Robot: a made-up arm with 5 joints.
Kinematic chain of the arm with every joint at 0, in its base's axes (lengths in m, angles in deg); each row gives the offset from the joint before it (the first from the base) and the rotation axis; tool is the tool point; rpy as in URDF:
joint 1: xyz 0.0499 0 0.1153 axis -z
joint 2: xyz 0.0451 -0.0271 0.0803 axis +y
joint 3: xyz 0.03 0 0.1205 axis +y
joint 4: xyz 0.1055 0 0.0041 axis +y
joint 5: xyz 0.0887 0.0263 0 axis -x
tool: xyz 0 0 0 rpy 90 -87.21 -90
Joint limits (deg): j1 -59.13..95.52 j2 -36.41..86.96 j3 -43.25..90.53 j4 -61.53..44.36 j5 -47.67..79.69
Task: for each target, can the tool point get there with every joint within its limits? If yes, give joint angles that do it. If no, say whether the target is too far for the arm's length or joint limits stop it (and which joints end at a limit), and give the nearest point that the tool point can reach.
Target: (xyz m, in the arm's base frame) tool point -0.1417 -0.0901 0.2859
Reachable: no: joint limits stop it (at a limit: joint 1, joint 2, joint 4) | nearest point 0.0334 -0.1619 0.2738 | short by 0.190 m
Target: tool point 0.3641 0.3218 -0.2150
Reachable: no: too far | nearest point 0.2466 0.2015 0.0152 | short by 0.285 m
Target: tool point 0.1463 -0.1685 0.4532
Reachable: yes | joints 59.98 -9.17 -25.81 -17.12 6.93
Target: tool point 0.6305 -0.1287 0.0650
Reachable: no: too far | nearest point 0.3888 -0.0751 0.1238 | short by 0.254 m
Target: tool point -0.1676 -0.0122 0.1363
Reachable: no: joint limits stop it (at a limit: joint 2) | nearest point 0.0235 -0.0015 0.1541 | short by 0.192 m
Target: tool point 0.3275 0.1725 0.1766
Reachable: yes | joints -32.00 48.79 -8.60 -33.17 29.84
